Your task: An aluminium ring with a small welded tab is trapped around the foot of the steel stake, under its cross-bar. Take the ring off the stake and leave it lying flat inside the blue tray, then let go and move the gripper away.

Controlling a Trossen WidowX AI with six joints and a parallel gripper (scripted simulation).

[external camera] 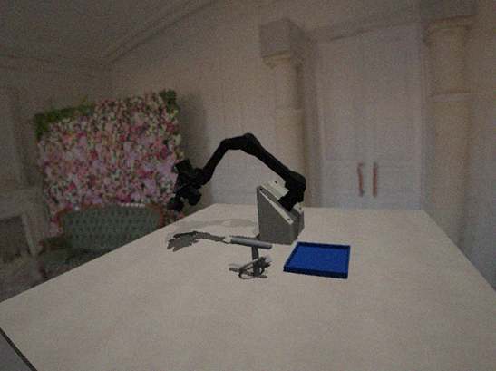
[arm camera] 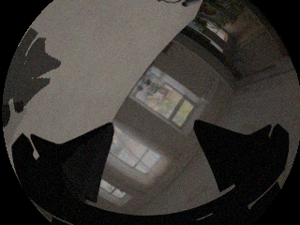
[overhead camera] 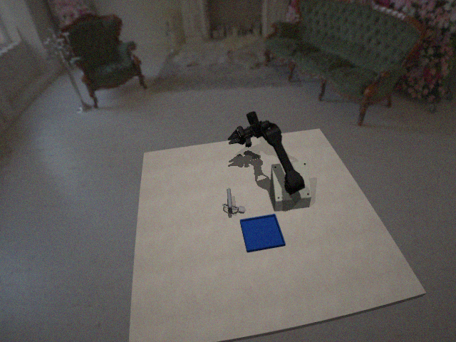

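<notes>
Now: the aluminium ring 50 mm ahead of my gripper tip, 350 mm to the left of it and 180 mm below it. Also, from my gripper tip: blue tray (60 mm behind, 540 mm to the left, 200 mm below).
</notes>
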